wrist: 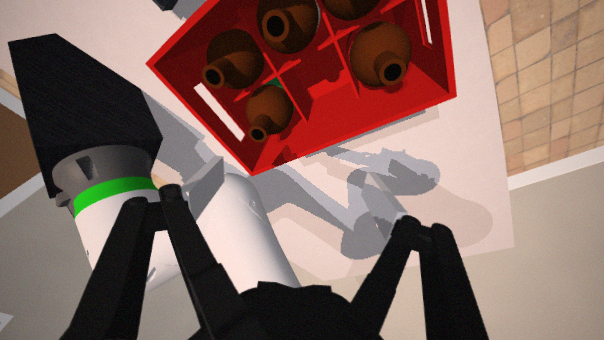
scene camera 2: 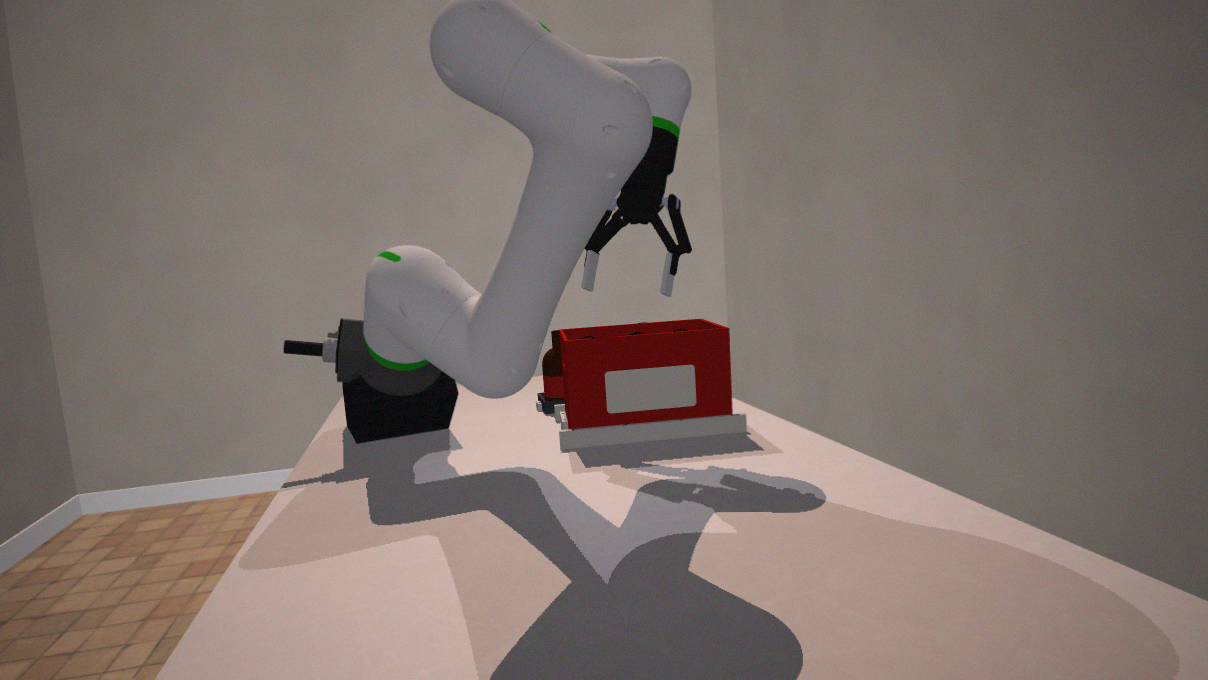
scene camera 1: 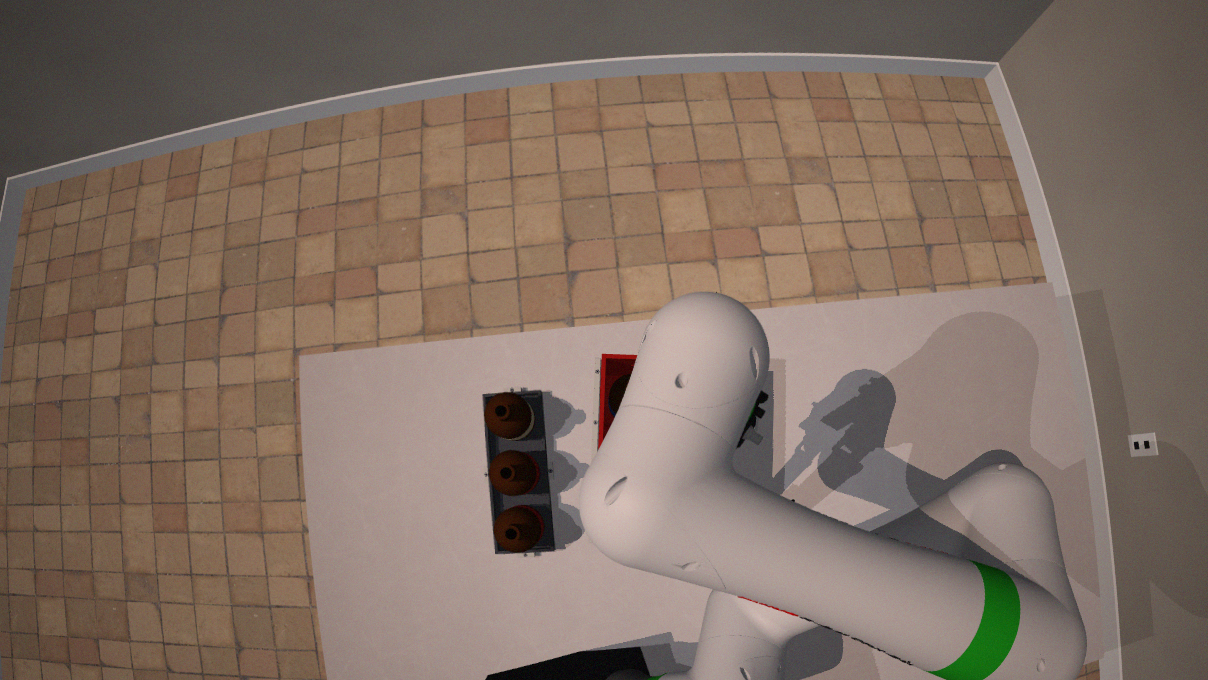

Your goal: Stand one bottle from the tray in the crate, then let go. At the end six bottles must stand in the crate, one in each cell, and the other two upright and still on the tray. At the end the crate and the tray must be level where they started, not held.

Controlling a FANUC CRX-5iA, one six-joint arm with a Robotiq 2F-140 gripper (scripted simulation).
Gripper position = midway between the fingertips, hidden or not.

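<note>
You'd find my gripper [scene camera 2: 624,292] in that scene view, and the wrist view has the gripper [wrist: 295,176] too. There's also a red crate [scene camera 1: 613,366], and the wrist view shows that crate [wrist: 327,112] as well.
</note>
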